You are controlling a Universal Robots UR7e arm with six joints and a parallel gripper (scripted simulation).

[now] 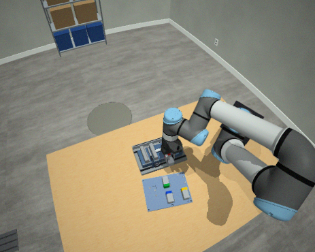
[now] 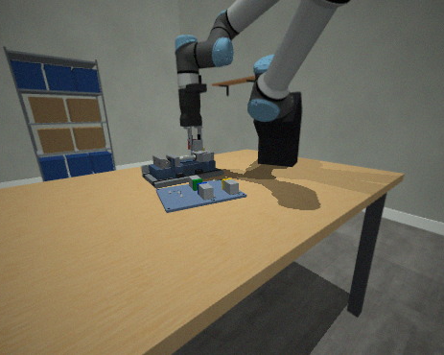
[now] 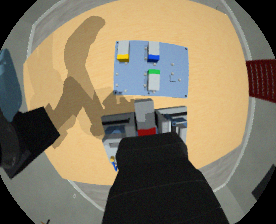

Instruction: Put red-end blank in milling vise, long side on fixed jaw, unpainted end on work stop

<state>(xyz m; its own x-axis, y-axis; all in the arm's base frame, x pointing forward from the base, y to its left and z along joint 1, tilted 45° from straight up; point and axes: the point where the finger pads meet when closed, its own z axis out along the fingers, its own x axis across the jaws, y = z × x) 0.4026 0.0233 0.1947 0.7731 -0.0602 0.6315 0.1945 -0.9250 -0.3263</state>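
My hand is 13 cm above the milling vise, 11 cm to the left of it and 3 cm short of it. The rest, counted from my hand: red-ended blank: 2 cm below; then green-ended blank: 14 cm below, 8 cm to the left, 2 cm ahead; then plate: 16 cm below, 12 cm to the left, 2 cm ahead.
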